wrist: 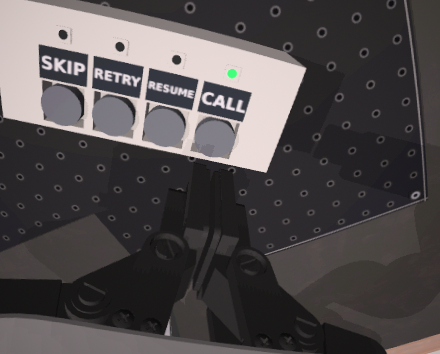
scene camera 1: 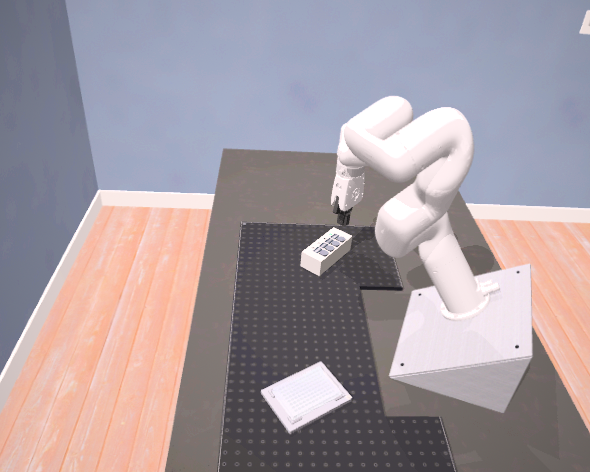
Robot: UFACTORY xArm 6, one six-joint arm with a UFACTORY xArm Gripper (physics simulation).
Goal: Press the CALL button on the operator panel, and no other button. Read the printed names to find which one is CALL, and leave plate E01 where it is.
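Seen in the pictures: gripper, between the fingertips: (wrist: pixel 203 194) (scene camera 1: pixel 342 223); arm's base, origin of its link: (scene camera 1: pixel 465 304).
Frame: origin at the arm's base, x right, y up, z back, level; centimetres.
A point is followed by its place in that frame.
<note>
The white operator panel (scene camera 1: pixel 312 262) @(y -5.6, x 17.6, z -39.0 cm) (wrist: pixel 270 100) @(y -3.8, x 31.5, z -32.3 cm) stands on the perforated mat. In the wrist view its buttons read SKIP, RETRY, RESUME and CALL. The round grey CALL button (wrist: pixel 215 136) @(y -3.5, x 27.9, z -31.3 cm) is at the right end, and the small lamp (wrist: pixel 232 73) @(y -3.8, x 29.9, z -34.4 cm) above its name is lit green; the lamps above the other three names are dark. My gripper (scene camera 1: pixel 343 222) @(y 2.0, x 27.3, z -31.3 cm) (wrist: pixel 203 194) @(y 2.0, x 27.3, z -31.3 cm) is shut and empty, above the table by the panel's CALL end, apart from the buttons. Plate E01 (scene camera 1: pixel 307 392) @(y -6.7, x -26.3, z -37.6 cm) lies flat on a pale holder far from the gripper; its label cannot be read.
The black perforated mat (scene camera 1: pixel 300 320) @(y -9.1, x -2.3, z -40.7 cm) (wrist: pixel 370 100) @(y -9.1, x 39.4, z -28.1 cm) lies on the dark table (scene camera 1: pixel 280 185) @(y -10.4, x 67.0, z -53.1 cm). The arm's grey base block (scene camera 1: pixel 480 345) @(y 2.8, x -16.4, z -0.4 cm) stands at the right of the table. A blue wall (scene camera 1: pixel 200 75) rises behind the table.
</note>
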